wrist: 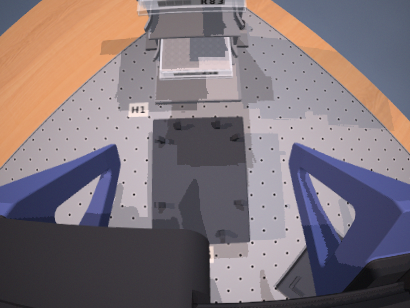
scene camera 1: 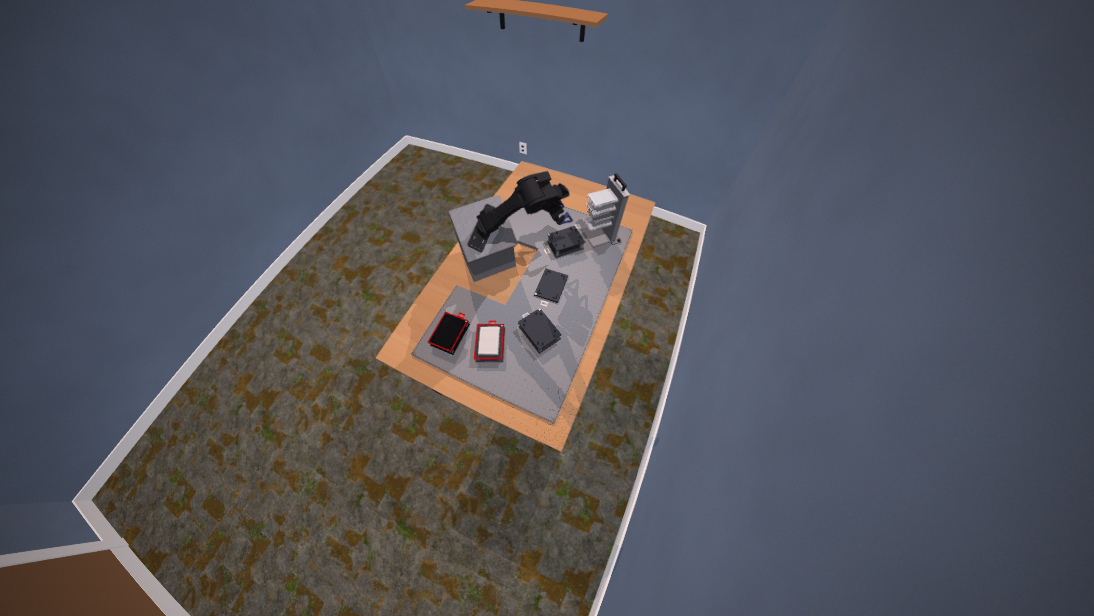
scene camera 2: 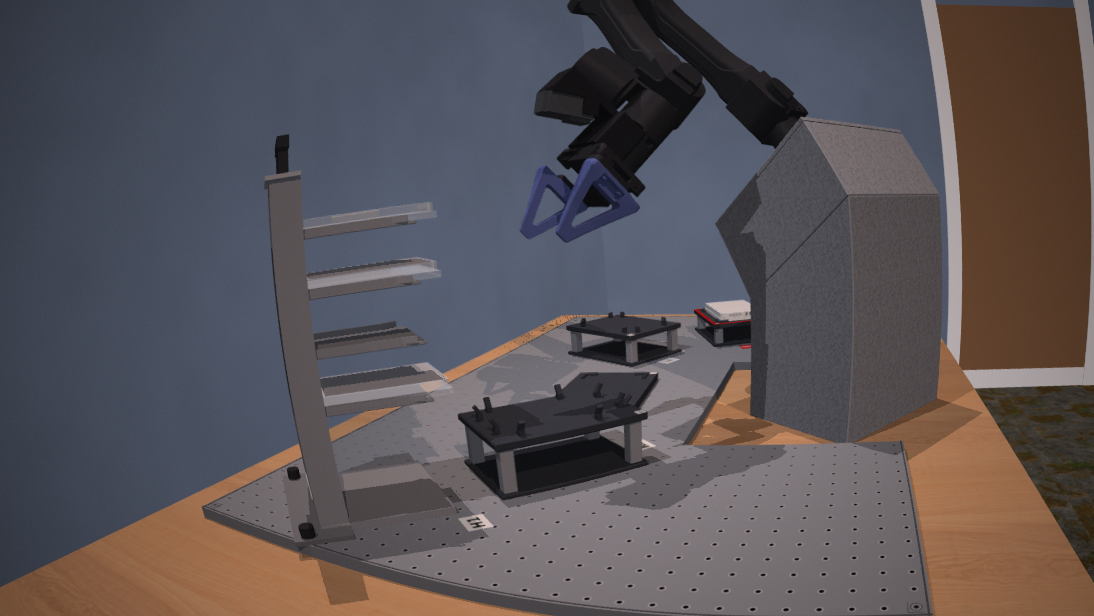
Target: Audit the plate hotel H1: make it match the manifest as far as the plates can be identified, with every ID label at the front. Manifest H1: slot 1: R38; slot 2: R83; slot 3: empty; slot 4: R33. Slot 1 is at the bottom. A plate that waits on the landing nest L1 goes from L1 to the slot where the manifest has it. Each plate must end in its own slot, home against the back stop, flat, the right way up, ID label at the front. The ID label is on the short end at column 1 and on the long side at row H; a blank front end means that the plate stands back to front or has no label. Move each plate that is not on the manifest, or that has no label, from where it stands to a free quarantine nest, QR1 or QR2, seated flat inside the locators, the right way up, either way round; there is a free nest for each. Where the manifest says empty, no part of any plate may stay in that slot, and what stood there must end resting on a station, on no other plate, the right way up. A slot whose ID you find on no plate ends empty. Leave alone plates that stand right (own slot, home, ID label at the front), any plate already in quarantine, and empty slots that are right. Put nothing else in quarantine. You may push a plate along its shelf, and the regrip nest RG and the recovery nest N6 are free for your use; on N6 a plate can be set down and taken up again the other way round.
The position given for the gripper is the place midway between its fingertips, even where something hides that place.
In view: the gripper [scene camera 2: 541, 236], a white plate [scene camera 2: 730, 310] and a clear plate [scene camera 2: 420, 269].
The gripper also shows in the wrist view [wrist: 204, 153]. The wrist view misses the white plate: it is out of frame.
